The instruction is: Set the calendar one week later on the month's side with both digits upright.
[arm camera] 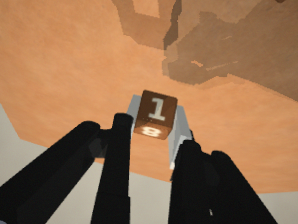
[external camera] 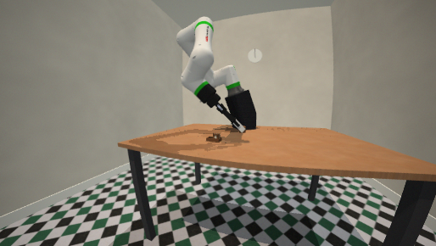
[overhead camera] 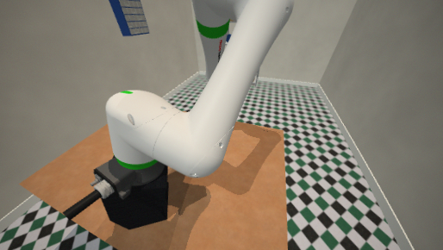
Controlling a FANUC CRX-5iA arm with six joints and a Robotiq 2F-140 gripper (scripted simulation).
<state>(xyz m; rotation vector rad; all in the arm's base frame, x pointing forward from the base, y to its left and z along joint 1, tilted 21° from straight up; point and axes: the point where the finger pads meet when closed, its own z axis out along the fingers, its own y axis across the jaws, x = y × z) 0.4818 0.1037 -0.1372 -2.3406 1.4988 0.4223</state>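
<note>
Right now the brown calendar tray is 140 mm to the right of my hand and 80 mm below it. Also, from my hand: brown cube: 10 mm behind, 20 mm to the left, 20 mm below.
</note>
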